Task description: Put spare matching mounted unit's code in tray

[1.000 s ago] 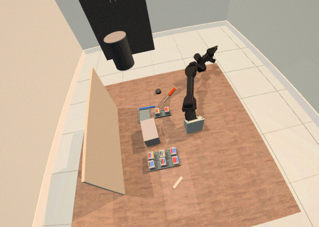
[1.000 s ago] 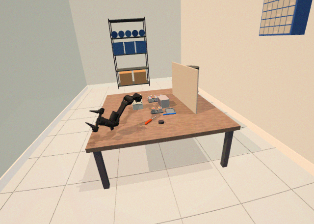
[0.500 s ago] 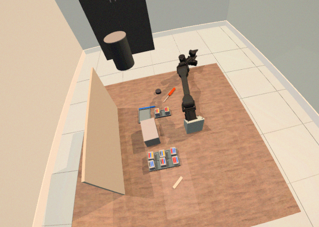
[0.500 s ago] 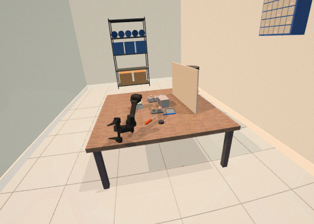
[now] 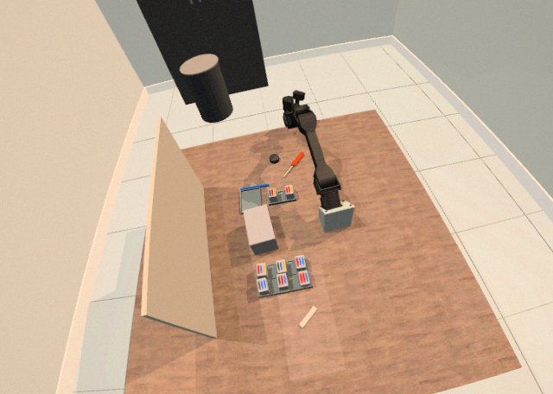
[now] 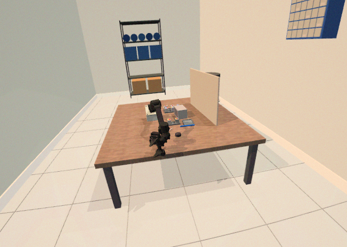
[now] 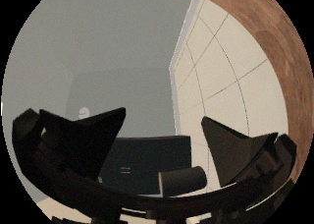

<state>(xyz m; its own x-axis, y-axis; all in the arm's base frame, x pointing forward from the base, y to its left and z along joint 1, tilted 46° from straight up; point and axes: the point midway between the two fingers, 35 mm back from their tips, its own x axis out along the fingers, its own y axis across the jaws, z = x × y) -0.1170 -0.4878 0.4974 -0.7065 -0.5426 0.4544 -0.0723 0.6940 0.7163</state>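
Now: gripper tip 300 mm short of the small holder, 530 mm to the right of it and 80 mm above it. Round my gripper tip: grey tray 440 mm ahead, 500 mm to the left, 90 mm below; then black puck 270 mm ahead, 290 mm to the left, 80 mm below; then mounted unit 430 mm ahead, 690 mm to the left, 40 mm below.
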